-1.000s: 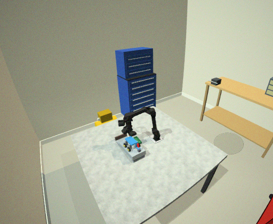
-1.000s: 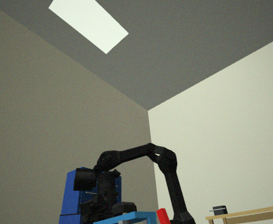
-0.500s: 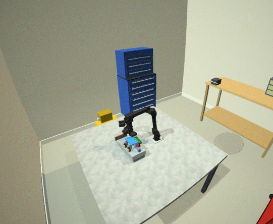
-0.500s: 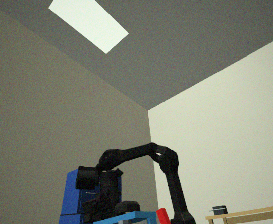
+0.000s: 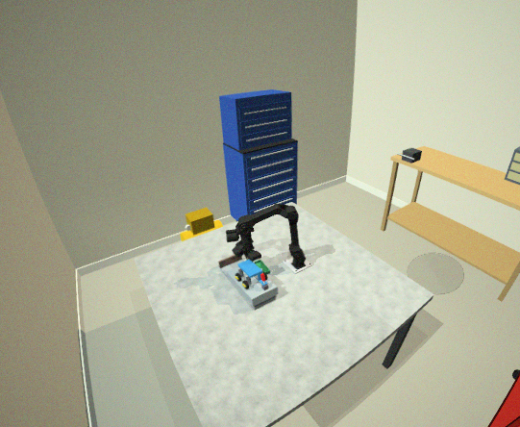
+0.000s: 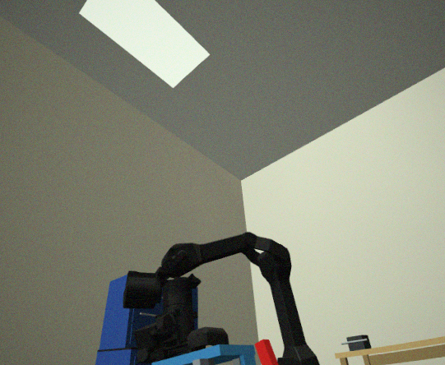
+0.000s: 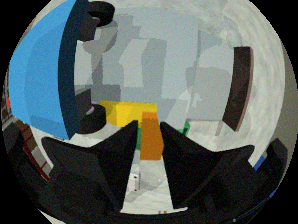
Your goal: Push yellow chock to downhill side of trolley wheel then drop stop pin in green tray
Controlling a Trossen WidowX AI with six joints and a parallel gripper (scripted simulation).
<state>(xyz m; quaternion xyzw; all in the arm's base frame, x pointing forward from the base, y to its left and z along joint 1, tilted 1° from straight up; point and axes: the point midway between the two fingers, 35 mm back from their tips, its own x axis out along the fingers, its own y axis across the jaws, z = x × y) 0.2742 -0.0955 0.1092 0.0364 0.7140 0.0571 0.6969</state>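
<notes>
Right now the yellow chock is 20 mm to the left of my gripper tip and 10 mm below it. From my gripper tip the other things lie so: blue-topped trolley 110 mm to the left, 50 mm ahead, 20 mm above; green tray 100 mm below, 70 mm behind, 10 mm to the right; grey ramp 100 mm to the left, 50 mm ahead, 40 mm below.
</notes>
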